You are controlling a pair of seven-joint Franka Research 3 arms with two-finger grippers.
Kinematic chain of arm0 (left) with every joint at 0, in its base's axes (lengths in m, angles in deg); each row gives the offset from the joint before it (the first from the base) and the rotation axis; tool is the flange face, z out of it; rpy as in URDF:
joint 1: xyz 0 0 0.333 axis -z
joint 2: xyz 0 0 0 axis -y
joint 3: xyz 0 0 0.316 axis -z
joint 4: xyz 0.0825 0 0 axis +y
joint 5: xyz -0.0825 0 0.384 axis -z
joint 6: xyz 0 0 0 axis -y
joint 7: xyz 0.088 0 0 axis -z
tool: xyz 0 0 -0.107 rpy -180 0 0
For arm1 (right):
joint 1: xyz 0 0 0.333 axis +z
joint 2: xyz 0 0 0 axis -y
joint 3: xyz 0 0 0.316 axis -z
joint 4: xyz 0.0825 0 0 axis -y
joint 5: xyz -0.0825 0 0.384 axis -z
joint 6: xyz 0 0 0 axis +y
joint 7: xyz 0.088 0 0 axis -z
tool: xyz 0 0 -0.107 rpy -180 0 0
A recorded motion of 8 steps. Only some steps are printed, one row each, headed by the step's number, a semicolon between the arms.
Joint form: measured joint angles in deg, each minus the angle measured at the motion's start. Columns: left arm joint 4, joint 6, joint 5, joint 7, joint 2, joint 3, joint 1; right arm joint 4, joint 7, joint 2, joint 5, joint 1, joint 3, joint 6.
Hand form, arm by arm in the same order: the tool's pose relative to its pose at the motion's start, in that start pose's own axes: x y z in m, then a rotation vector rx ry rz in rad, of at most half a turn. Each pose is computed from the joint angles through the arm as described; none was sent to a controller.
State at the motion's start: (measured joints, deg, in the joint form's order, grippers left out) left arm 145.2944 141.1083 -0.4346 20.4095 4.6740 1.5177 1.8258; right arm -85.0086 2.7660 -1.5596 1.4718 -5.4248 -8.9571 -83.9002
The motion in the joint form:
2: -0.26 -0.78 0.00 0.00 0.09 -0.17 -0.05; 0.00 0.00 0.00 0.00 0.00 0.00 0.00
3: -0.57 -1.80 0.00 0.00 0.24 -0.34 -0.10; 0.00 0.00 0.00 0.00 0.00 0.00 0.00
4: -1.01 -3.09 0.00 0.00 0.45 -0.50 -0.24; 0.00 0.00 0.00 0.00 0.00 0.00 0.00
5: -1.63 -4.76 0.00 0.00 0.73 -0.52 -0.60; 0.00 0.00 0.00 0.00 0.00 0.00 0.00
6: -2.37 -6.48 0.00 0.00 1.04 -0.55 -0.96; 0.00 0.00 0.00 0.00 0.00 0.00 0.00
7: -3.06 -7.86 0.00 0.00 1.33 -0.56 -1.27; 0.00 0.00 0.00 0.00 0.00 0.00 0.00
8: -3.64 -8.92 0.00 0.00 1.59 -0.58 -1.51; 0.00 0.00 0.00 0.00 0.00 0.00 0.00
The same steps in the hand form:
2: -0.0004 -0.0017 -0.0013 -0.0028 -0.0070 -0.0039; 0.0000 0.0000 0.0000 0.0000 0.0000 0.0000
3: -0.0010 -0.0034 -0.0031 -0.0063 -0.0161 -0.0077; 0.0000 0.0000 0.0000 0.0000 0.0000 0.0000
4: -0.0016 -0.0057 -0.0058 -0.0104 -0.0266 -0.0130; 0.0000 0.0000 0.0000 0.0000 0.0000 0.0000
5: -0.0021 -0.0088 -0.0099 -0.0151 -0.0392 -0.0197; 0.0000 0.0000 0.0000 0.0000 0.0000 0.0000
6: -0.0022 -0.0122 -0.0150 -0.0193 -0.0502 -0.0266; 0.0000 0.0000 0.0000 0.0000 0.0000 0.0000
7: -0.0018 -0.0152 -0.0202 -0.0218 -0.0567 -0.0323; 0.0000 0.0000 0.0000 0.0000 0.0000 0.0000
8: -0.0014 -0.0176 -0.0248 -0.0232 -0.0603 -0.0369; 0.0000 0.0000 0.0000 0.0000 0.0000 0.0000

